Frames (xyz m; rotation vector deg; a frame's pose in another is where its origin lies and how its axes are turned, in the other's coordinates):
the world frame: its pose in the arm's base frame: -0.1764 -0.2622 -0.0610 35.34 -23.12 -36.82
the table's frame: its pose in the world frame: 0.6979 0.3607 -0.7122 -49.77 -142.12 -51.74
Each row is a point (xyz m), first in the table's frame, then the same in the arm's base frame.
Working: the table's frame: its pose in the arm's base frame: 0.8652 -0.2067 -0.2516 75.98 110.38 116.98

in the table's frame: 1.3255 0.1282 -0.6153
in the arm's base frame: -0.2708 0.0063 0.6517
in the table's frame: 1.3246 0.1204 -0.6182
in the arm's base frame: -0.2759 0.0053 0.6451
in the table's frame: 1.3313 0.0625 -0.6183
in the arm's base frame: -0.3094 0.0222 0.6006
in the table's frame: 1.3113 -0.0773 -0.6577
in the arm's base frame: -0.3905 0.0117 0.4789
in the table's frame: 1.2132 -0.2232 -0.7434
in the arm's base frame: -0.4521 -0.0778 0.3162
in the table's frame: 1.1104 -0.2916 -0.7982
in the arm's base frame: -0.4534 -0.1629 0.2113
